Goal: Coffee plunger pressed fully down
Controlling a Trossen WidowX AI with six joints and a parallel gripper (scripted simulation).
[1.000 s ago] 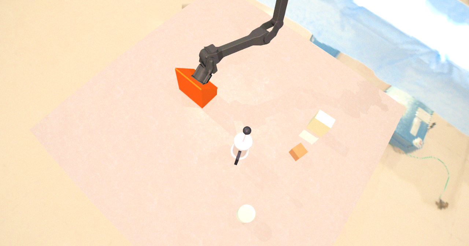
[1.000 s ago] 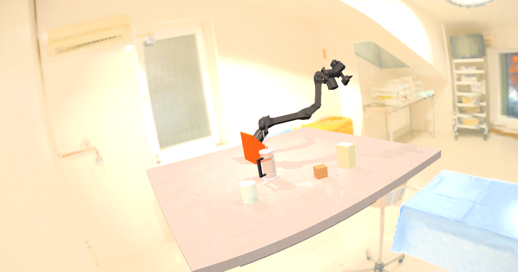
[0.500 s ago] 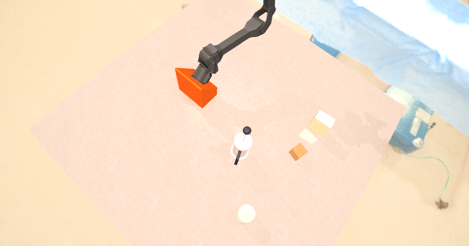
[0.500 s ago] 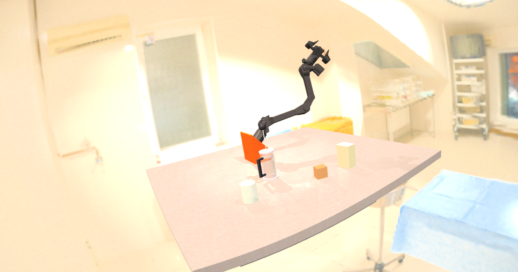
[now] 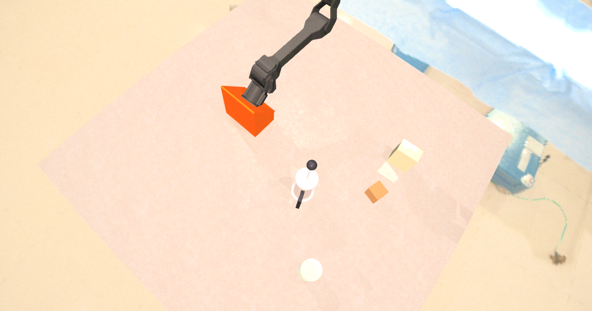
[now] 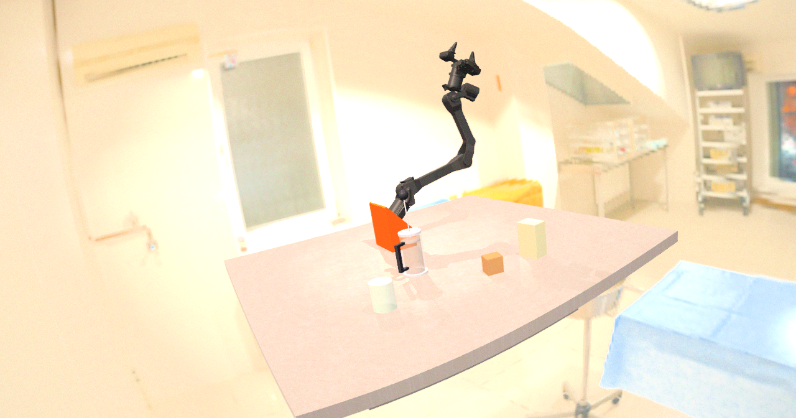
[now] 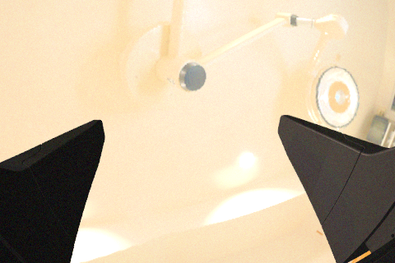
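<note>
The coffee press lies 61 cm to the right of my gripper tip, 61 cm below it and 27 cm ahead of it.
</note>
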